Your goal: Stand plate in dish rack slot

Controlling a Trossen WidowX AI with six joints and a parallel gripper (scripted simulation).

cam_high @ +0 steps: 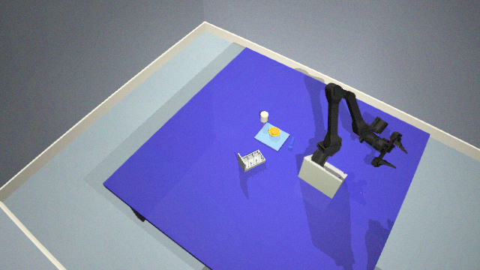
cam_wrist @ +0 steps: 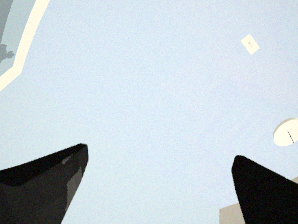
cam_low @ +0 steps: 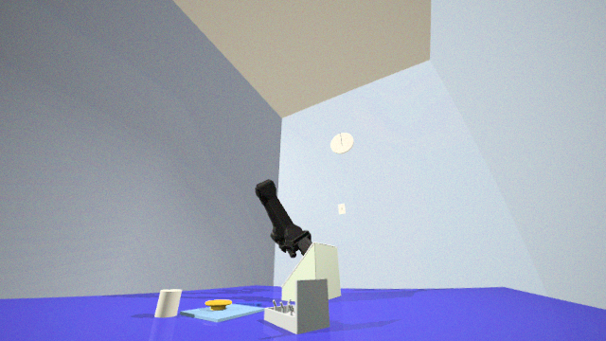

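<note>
My gripper tip is now 63 cm short of the yellow plate, 23 cm above it and 2 cm to the right of it. From my gripper tip the other things lie so: light blue mat (63 cm ahead, 24 cm below, 4 cm to the left); dish rack (64 cm ahead, 24 cm to the left, 22 cm below); blue spoon (51 cm ahead, 24 cm below, 3 cm to the left).
</note>
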